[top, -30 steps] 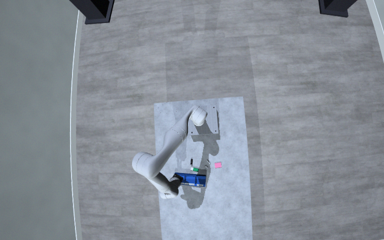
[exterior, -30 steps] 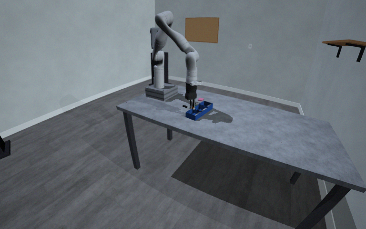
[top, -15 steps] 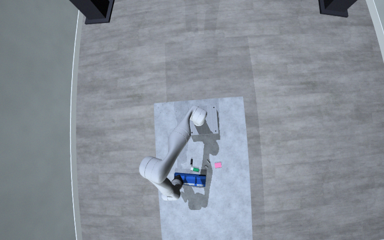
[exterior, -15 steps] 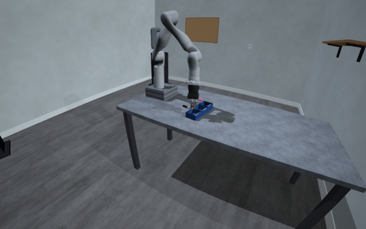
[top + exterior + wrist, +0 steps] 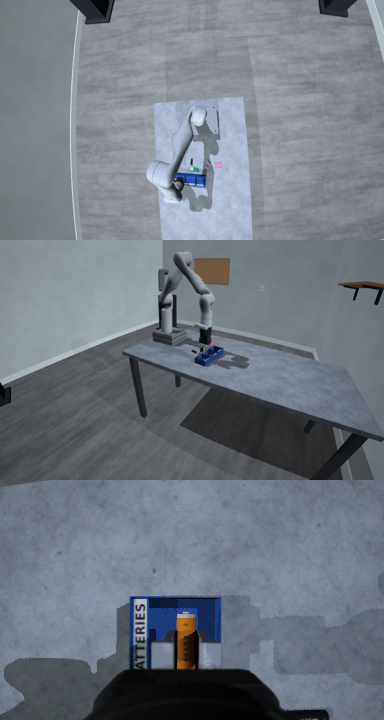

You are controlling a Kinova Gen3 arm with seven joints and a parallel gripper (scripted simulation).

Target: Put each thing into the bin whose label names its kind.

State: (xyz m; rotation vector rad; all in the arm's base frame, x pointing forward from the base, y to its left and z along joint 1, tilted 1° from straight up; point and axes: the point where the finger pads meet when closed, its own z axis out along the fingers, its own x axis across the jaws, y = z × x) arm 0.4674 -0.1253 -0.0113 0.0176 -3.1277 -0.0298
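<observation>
Right now the black battery is 130 mm behind my hand, 90 mm to the left of it and 80 mm below it. From my hand the other things lie so: grey block (210 mm to the left, 100 mm behind, 80 mm below); grey rod (230 mm to the left, 140 mm behind, 80 mm below); orange battery (10 mm below).
</observation>
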